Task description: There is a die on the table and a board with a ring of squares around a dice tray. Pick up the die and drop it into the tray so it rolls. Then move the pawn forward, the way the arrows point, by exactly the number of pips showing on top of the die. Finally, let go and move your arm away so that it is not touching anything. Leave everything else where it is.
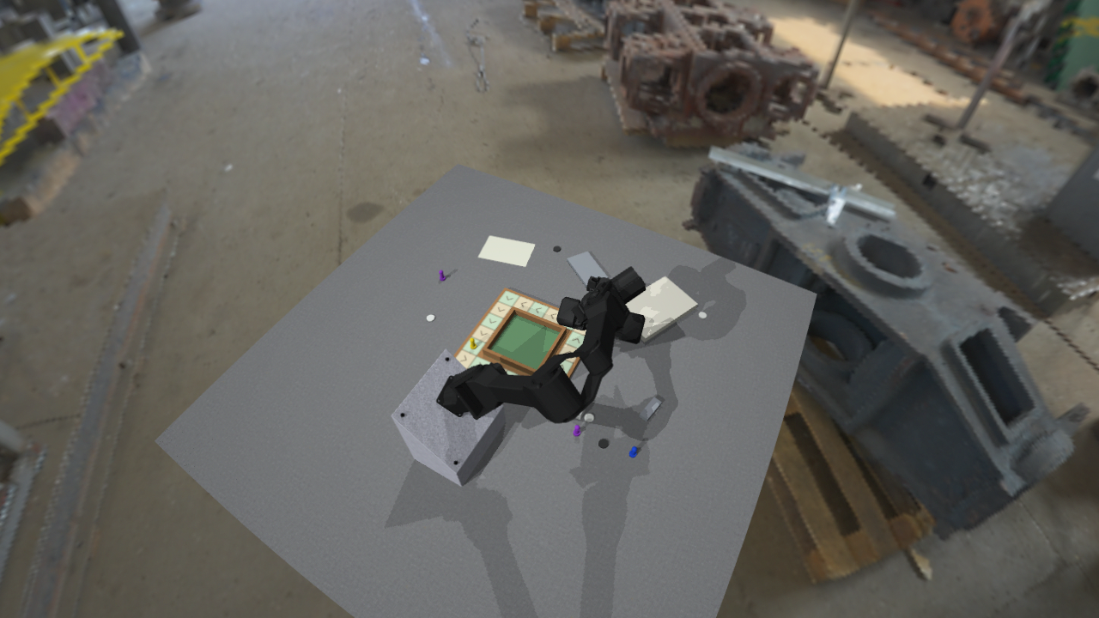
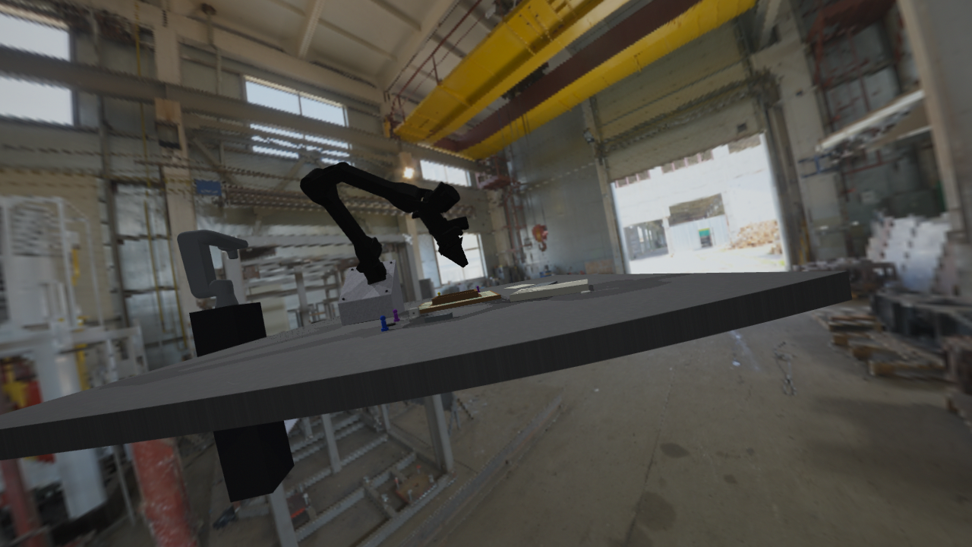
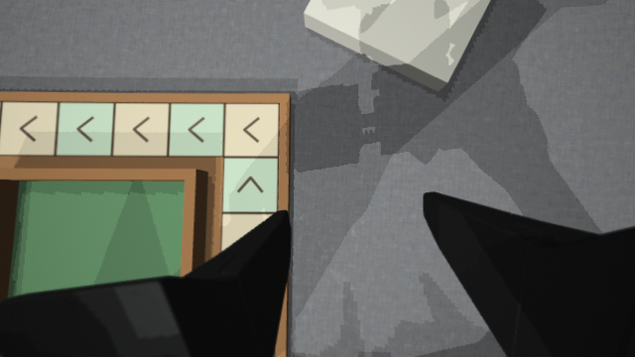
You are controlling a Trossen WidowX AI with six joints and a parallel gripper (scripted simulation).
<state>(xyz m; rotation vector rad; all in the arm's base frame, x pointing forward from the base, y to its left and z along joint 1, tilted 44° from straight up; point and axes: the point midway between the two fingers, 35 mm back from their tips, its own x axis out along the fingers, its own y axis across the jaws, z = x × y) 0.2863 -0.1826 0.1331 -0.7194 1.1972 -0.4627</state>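
My gripper tip is now 170 mm past the white die and 110 mm above it. The rest, counted from my gripper tip: blue pawn: 220 mm behind, 150 mm to the right, 100 mm below; then small grey block: 160 mm to the right, 110 mm below, 100 mm behind; then green dice tray: 190 mm to the left, 110 mm below, 40 mm behind.
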